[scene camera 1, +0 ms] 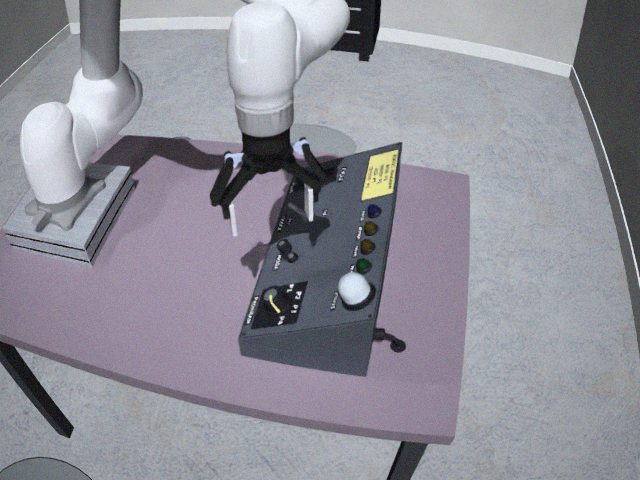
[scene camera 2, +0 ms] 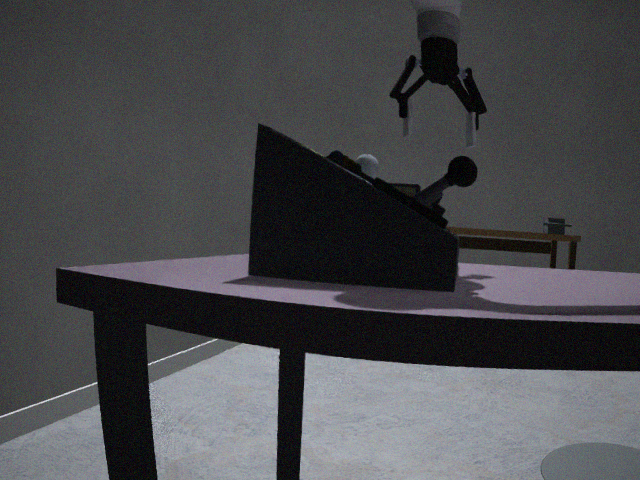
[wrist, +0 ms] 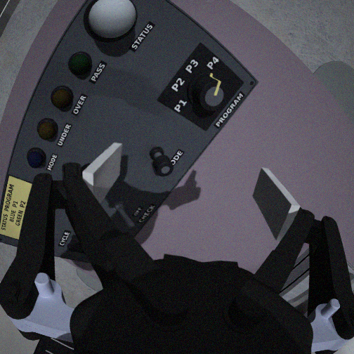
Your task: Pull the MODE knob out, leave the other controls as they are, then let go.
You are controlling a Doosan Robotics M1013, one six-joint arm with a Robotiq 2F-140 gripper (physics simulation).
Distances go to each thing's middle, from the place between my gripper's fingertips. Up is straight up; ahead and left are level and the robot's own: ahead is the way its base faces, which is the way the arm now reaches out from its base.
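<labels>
The sloped grey control panel [scene camera 2: 323,219] is 80 mm ahead of my hand, 130 mm to the left of it and 140 mm below it. Counted from my hand as well, the ball-topped lever [scene camera 2: 462,171] is 280 mm to the left, 70 mm behind and 110 mm below. As for the program dial [wrist: 205,89], my gripper is 30 mm short of it, 60 mm to the left of it and 130 mm above it.
</labels>
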